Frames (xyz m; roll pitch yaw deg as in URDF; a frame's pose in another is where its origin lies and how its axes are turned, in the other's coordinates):
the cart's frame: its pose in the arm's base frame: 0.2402 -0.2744 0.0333 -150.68 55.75 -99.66
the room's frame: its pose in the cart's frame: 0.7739 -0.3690 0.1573 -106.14 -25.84 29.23
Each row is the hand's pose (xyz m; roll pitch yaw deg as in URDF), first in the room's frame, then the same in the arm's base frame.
Working: the room's frame: its pose in the arm's base frame: 0.5542 -0.8062 -0.5819 6.66 79.81 153.93

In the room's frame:
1: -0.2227 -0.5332 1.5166 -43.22 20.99 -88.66
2: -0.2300 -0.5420 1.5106 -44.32 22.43 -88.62
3: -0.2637 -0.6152 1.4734 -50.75 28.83 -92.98
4: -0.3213 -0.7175 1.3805 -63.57 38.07 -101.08
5: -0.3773 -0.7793 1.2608 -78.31 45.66 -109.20
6: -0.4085 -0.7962 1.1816 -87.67 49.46 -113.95
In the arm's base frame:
1: -0.3775 0.4350 -0.1071 -124.63 5.95 36.85
2: -0.3666 0.4387 -0.1011 -125.90 6.20 35.42
3: -0.2910 0.4778 -0.0760 -131.02 3.32 28.46
4: -0.1499 0.5099 -0.0377 -139.53 -1.41 18.04
5: -0.0086 0.4937 -0.0049 -148.33 -4.99 9.02
6: 0.0709 0.4632 0.0115 -153.70 -6.54 4.27

